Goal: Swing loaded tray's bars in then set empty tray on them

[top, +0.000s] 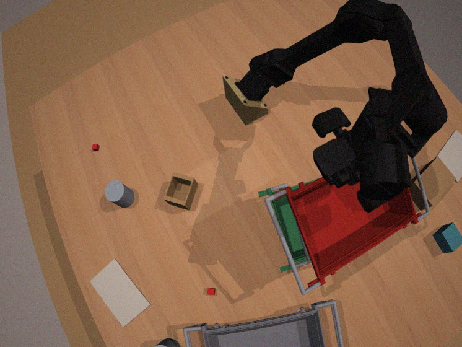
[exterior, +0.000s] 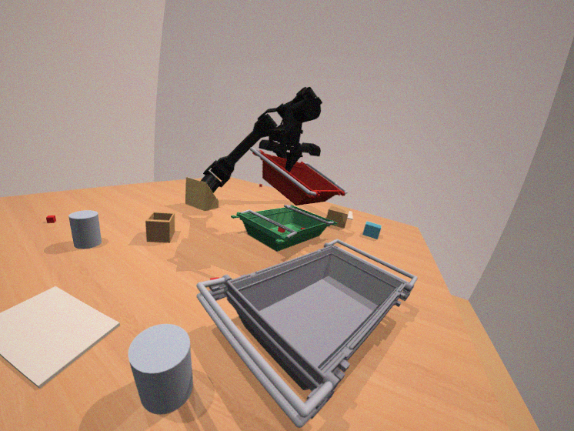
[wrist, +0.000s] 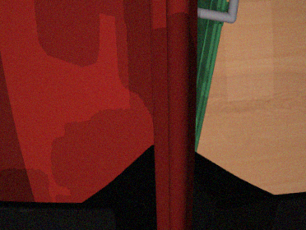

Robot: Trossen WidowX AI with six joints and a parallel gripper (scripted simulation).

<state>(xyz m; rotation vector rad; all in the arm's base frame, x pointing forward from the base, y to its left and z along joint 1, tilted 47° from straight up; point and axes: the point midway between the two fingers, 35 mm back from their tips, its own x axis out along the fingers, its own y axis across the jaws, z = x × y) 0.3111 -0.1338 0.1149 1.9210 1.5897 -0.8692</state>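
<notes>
Right now my gripper tip is 70 mm short of the red tray, 10 mm to the left of it and 10 mm below it. Round my gripper tip: box: 270 mm to the right, 200 mm behind, 160 mm below; then tan block: 280 mm to the left, 160 mm ahead, 150 mm below; then teal cube: 310 mm ahead, 230 mm to the left, 160 mm below.
</notes>
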